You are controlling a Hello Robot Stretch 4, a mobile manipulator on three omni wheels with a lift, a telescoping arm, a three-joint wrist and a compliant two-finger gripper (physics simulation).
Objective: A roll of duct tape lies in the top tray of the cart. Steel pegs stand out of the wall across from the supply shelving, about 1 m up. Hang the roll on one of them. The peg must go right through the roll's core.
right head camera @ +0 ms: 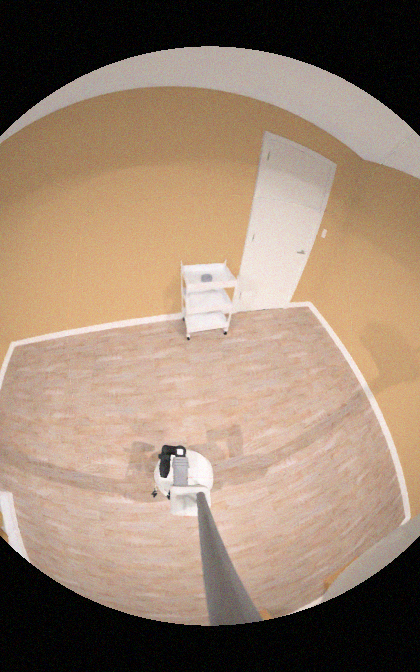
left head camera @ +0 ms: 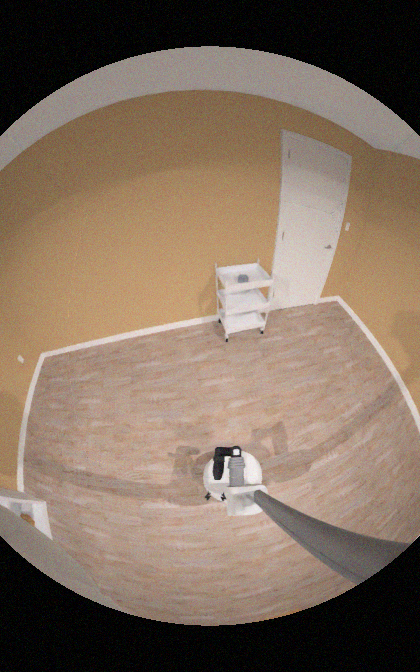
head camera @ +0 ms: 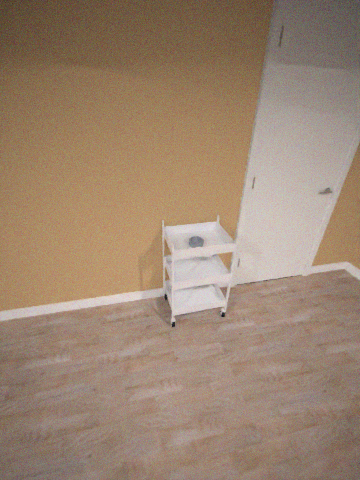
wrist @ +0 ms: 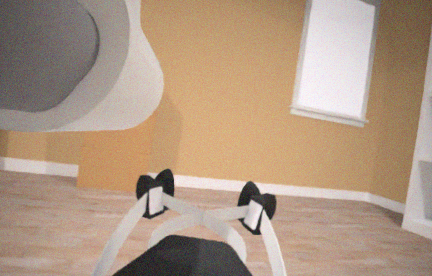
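The roll of duct tape is small and grey-blue. It lies in the top tray of the white three-tier cart, which stands against the tan wall across the floor. My gripper is open, with its two dark fingertips apart and no object between them. In the left and right head views my gripper is small, beside my base and well away from the cart. The steel pegs do not show in these views.
A white door is right of the cart. White shelving stands at the room's side. The wrist view shows a cardboard box and a window at the wall.
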